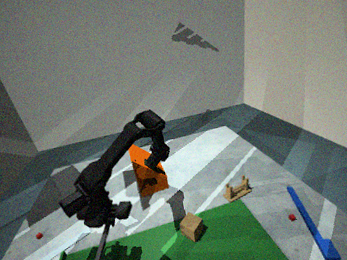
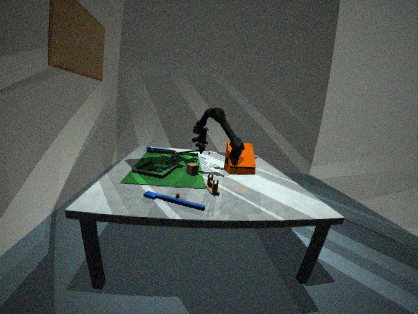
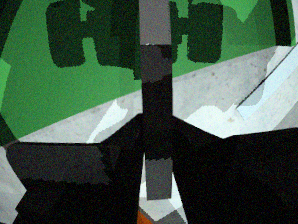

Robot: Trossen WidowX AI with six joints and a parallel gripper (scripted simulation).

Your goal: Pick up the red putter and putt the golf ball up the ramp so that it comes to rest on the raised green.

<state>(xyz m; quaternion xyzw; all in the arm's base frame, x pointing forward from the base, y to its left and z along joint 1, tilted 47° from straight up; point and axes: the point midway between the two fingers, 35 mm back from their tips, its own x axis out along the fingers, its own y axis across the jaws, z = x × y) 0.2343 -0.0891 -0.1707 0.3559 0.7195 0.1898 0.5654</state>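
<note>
Right now the red putter is 110 mm ahead of my gripper tip and 30 mm to the right of it. The rest, counted from my gripper tip: tan cube: 290 mm to the left, 70 mm ahead, 40 mm below; then white golf ball: 240 mm ahead, 50 mm below, 10 mm to the left; then grey strip: 250 mm to the right, 70 mm below, 10 mm behind.
</note>
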